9 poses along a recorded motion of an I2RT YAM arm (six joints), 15 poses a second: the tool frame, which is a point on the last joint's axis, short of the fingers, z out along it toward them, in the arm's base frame.
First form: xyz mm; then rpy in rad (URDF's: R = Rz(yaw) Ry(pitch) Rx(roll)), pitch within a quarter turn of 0, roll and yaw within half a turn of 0.
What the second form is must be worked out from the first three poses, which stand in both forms.
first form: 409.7, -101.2, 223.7, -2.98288, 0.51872, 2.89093
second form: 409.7, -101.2, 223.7, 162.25, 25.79, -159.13
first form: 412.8, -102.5, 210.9, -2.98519, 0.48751, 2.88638
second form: 412.8, -102.5, 210.9, 162.96, 24.10, -159.48
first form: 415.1, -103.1, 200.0, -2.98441, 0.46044, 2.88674
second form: 415.1, -103.1, 200.0, 163.50, 22.66, -159.96
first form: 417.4, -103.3, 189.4, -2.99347, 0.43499, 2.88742
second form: 417.4, -103.3, 189.4, 164.57, 21.49, -160.61
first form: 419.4, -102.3, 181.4, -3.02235, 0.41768, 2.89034
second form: 419.4, -102.3, 181.4, 166.65, 21.13, -161.65
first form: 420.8, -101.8, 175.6, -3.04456, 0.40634, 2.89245
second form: 420.8, -101.8, 175.6, 168.21, 20.94, -162.39
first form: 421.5, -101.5, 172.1, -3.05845, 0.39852, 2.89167
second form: 421.5, -101.5, 172.1, 169.15, 20.74, -162.73
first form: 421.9, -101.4, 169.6, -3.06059, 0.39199, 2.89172
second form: 421.9, -101.4, 169.6, 169.39, 20.42, -162.84
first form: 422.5, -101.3, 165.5, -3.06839, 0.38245, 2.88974
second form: 422.5, -101.3, 165.5, 169.97, 20.01, -162.98
